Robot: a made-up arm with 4 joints.
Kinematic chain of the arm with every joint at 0, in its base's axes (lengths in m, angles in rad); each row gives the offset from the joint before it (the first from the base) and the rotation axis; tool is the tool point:
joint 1: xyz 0 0 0.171 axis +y
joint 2: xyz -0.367 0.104 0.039 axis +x
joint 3: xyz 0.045 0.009 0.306 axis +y
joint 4: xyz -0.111 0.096 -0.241 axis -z
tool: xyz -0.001 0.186 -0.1
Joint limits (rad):
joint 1: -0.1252..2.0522
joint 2: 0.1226..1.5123
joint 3: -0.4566..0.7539
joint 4: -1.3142..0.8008
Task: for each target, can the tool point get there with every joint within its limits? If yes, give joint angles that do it. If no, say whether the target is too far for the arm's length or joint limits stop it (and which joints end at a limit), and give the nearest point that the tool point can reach.
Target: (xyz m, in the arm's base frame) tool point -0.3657 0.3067 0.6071
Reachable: yes | joints 0.4325 0.8306 0.1323 -0.2011
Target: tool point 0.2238 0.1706 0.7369
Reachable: yes | joints 1.4339 1.1883 0.6026 0.5293
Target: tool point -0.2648 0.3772 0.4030
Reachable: yes | joints 0.4050 0.3853 -0.0984 0.3596
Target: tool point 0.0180 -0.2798 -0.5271
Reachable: no: joint limits stop it (at a limit: joint 1, joint 2, joint 3, joint 4) | nearest point 0.3136 0.1082 0.1787 | short by 0.858 m
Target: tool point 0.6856 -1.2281 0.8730
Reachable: no: too far | nearest point 0.5371 -0.1434 0.7565 | short by 1.101 m
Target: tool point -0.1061 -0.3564 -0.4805
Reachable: no: joint limits stop it (at a limit: joint 1, joint 2, joint 3, joint 4) | nearest point -0.4209 0.2698 0.0475 | short by 0.877 m
